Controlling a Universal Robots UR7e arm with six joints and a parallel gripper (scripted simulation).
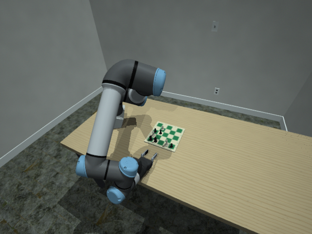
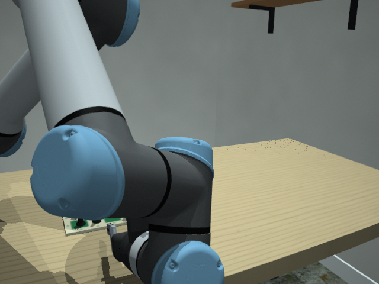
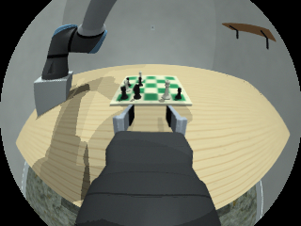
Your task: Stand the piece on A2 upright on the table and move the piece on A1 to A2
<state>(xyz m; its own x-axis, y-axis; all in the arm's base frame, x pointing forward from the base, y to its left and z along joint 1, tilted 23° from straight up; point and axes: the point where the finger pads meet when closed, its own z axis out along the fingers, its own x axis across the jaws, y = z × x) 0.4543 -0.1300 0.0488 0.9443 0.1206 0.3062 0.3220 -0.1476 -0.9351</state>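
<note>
The white chess piece is 14 cm to the left of my hand, 2 cm below it and 1 cm ahead of it. The rest, counted from my hand: chessboard 21 cm to the left, 5 cm below, 4 cm behind.
</note>
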